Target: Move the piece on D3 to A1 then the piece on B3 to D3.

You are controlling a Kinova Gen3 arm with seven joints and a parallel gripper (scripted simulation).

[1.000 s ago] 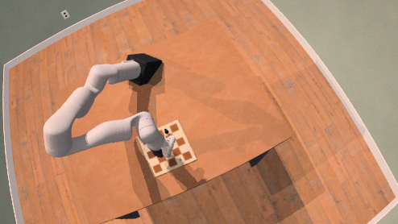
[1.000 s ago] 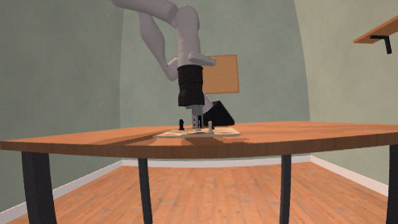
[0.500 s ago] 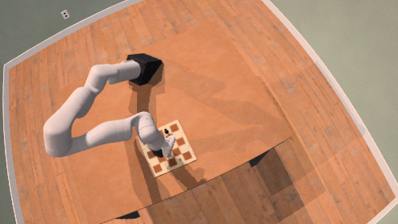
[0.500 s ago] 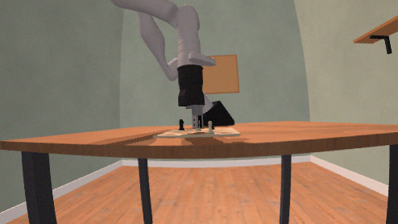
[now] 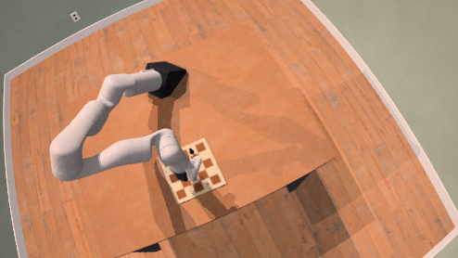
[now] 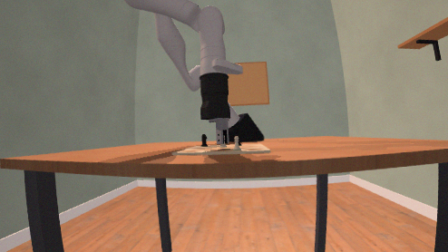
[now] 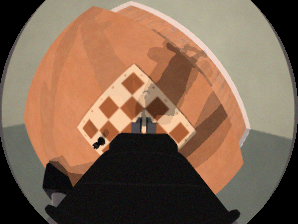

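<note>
Now: the chessboard 4 cm behind my hand, 3 cm below it and 1 cm to the left of it.
</note>
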